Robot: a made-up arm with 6 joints. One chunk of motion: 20 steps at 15 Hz.
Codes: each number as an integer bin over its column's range. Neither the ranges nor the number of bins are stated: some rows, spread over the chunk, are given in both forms.
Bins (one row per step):
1: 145 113 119 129 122 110
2: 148 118 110 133 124 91
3: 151 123 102 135 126 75
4: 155 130 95 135 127 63
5: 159 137 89 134 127 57
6: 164 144 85 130 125 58
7: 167 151 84 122 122 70
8: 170 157 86 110 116 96
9: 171 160 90 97 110 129
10: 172 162 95 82 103 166
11: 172 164 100 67 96 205
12: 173 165 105 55 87 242
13: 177 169 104 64 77 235
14: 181 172 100 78 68 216
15: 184 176 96 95 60 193
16: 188 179 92 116 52 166
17: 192 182 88 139 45 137
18: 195 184 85 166 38 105
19: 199 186 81 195 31 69
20: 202 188 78 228 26 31
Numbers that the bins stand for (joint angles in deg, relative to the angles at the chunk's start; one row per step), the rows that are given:
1: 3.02 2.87 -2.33 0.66 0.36 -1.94
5: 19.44 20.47 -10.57 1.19 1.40 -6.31
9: 33.51 37.33 -10.29 -2.73 -2.14 -0.38
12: 35.85 41.00 -6.18 -7.18 -6.92 8.93
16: 53.44 51.27 -9.75 -0.72 -14.19 2.67
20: 69.85 57.87 -13.59 11.14 -19.60 -8.45
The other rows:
2: 6.54 6.53 -4.80 1.08 0.77 -3.51
3: 10.05 10.20 -7.00 1.29 1.19 -4.82
4: 14.75 15.33 -8.92 1.29 1.40 -5.81
6: 25.30 25.60 -11.67 0.76 0.98 -6.22
7: 28.82 30.73 -11.94 -0.08 0.36 -5.24
8: 32.33 35.13 -11.39 -1.35 -0.89 -3.09
10: 34.68 38.80 -8.92 -4.32 -3.59 2.67
11: 34.68 40.27 -7.55 -5.91 -5.05 5.88
13: 40.54 43.93 -6.45 -6.22 -9.00 8.35
14: 45.23 46.13 -7.55 -4.74 -10.87 6.79
15: 48.75 49.07 -8.65 -2.94 -12.53 4.89
17: 58.13 53.47 -10.84 1.72 -15.65 0.28
18: 61.65 54.93 -11.67 4.58 -17.10 -2.35
19: 66.34 56.40 -12.76 7.65 -18.56 -5.32

